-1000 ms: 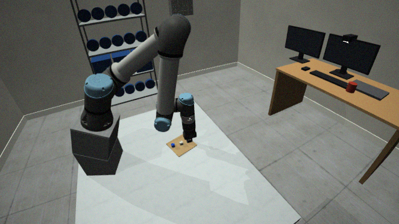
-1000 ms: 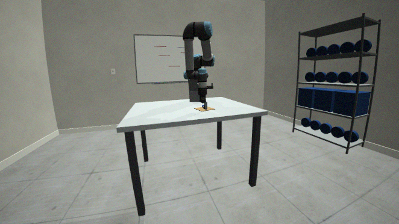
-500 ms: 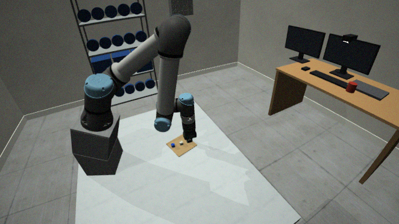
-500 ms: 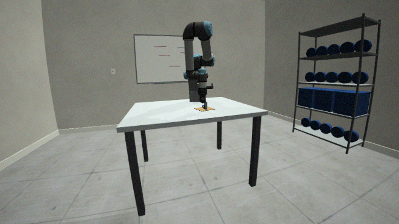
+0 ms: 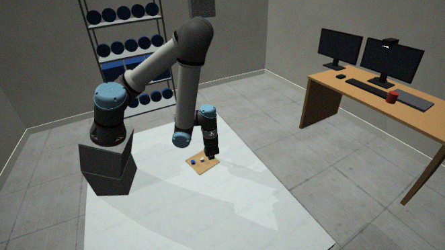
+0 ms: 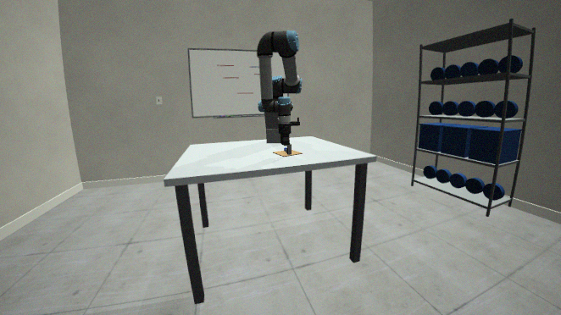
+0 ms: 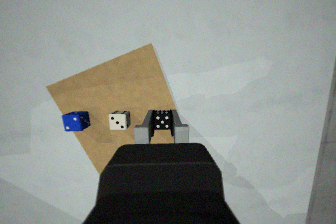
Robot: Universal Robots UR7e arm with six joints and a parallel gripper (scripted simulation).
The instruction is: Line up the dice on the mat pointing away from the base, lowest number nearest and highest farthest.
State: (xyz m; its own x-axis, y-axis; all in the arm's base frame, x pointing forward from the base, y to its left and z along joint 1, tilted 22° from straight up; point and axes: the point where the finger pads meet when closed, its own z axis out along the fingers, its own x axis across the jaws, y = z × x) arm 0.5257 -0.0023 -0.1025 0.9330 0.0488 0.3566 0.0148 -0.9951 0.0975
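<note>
Right now the black die is 1 cm below my hand. The rest, counted from my hand: tan mat (5 cm behind, 2 cm below); then blue die (10 cm behind, 1 cm below); then white die (5 cm behind, 1 cm below).
</note>
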